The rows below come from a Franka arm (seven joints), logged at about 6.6 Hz.
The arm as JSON. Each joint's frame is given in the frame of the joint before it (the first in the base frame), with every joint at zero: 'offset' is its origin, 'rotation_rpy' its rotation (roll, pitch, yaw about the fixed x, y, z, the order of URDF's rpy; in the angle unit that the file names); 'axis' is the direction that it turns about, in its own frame. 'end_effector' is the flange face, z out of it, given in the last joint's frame.
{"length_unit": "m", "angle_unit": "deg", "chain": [
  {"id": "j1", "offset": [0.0, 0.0, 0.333], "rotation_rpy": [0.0, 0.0, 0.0], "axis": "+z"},
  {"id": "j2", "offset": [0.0, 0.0, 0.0], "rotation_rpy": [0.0, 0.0, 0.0], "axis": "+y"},
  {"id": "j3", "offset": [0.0, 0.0, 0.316], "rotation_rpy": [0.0, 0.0, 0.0], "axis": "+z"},
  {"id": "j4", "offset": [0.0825, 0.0, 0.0], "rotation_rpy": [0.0, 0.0, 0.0], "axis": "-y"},
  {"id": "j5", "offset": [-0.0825, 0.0, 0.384], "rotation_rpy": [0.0, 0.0, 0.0], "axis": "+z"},
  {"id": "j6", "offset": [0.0, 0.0, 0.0], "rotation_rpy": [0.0, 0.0, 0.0], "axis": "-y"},
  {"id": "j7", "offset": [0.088, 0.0, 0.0], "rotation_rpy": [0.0, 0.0, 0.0], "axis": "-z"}
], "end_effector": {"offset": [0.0, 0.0, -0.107], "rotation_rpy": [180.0, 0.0, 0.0]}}
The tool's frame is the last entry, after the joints.
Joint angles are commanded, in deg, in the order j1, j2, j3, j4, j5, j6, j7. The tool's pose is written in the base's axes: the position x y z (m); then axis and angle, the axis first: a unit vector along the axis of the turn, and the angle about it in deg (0 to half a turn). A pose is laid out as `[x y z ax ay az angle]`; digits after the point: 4 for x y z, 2 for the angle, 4 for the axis.
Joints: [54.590 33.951 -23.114 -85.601 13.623 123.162 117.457]
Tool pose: [0.5758 0.4230 0.3557 -0.7158 0.6980 -0.0208 173.92]
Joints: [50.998 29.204 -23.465 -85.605 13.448 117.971 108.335]
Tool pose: [0.5927 0.3763 0.4031 -0.7471 0.6646 -0.0097 174.31]
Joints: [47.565 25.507 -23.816 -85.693 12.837 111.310 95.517]
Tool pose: [0.6012 0.3280 0.4343 -0.7990 0.6013 0.0052 176.91]
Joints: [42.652 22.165 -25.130 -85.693 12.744 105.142 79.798]
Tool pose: [0.6159 0.2556 0.4639 -0.8474 0.5304 0.0232 178.40]
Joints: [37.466 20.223 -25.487 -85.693 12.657 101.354 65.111]
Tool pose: [0.6265 0.1915 0.4798 -0.8875 0.4593 0.0379 178.64]
